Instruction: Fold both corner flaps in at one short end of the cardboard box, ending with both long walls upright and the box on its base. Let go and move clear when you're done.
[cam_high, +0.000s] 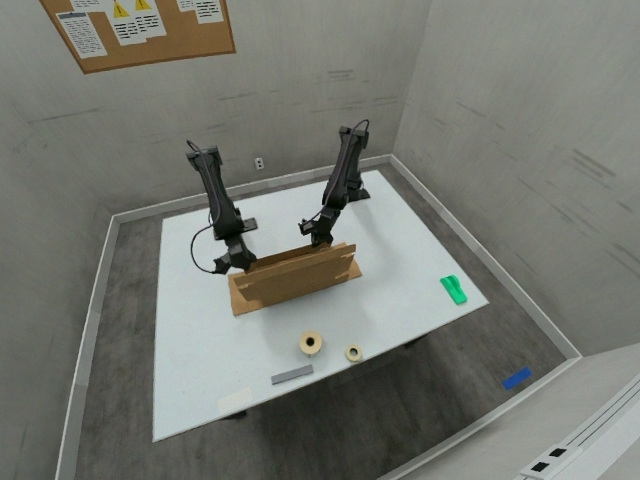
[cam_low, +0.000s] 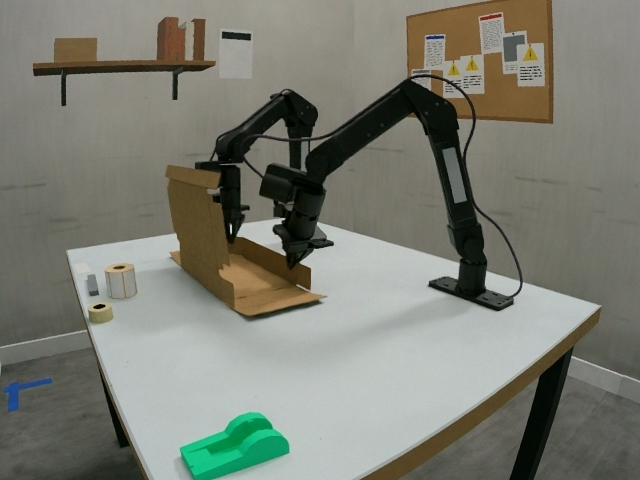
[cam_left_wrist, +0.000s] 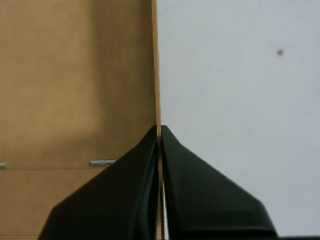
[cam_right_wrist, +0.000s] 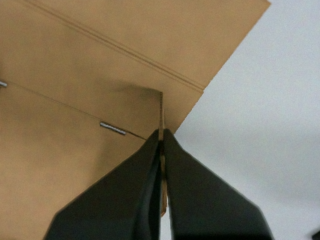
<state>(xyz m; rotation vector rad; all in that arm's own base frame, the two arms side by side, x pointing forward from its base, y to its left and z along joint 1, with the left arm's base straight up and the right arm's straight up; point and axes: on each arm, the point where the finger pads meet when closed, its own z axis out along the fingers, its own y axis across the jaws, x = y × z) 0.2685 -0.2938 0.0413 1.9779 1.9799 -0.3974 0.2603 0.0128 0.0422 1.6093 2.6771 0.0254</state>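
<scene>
Now: the corner flap 13 cm ahead of my right hand, 3 cm to the left of it and 1 cm below it. Also, from my right hand: grey bar 41 cm ahead, 5 cm to the left, 4 cm below; then green dispenser 72 cm to the left, 37 cm ahead, 3 cm below.
</scene>
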